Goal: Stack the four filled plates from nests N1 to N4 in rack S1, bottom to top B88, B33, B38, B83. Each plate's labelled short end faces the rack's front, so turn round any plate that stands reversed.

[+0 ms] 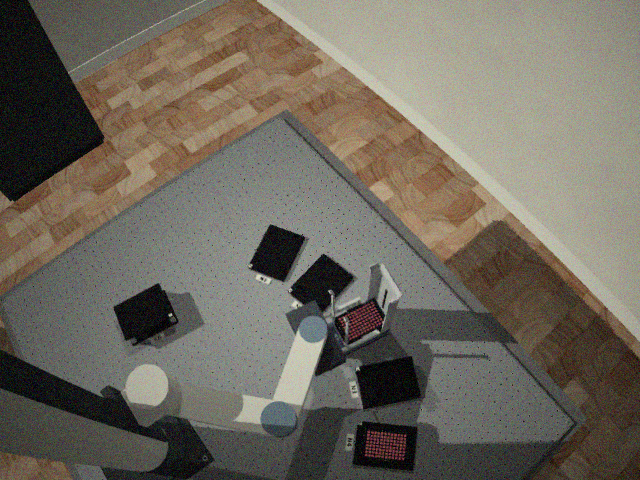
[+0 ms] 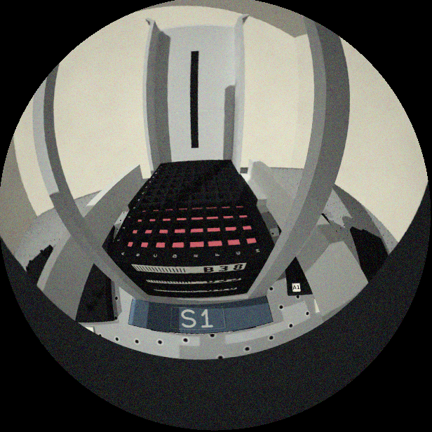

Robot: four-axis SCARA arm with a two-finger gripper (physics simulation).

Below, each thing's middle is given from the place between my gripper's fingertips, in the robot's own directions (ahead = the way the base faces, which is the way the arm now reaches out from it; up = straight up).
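My hand: 40 mm short of the rack back panel (image 2: 215,44), 10 mm left of it, 70 mm lower than it.
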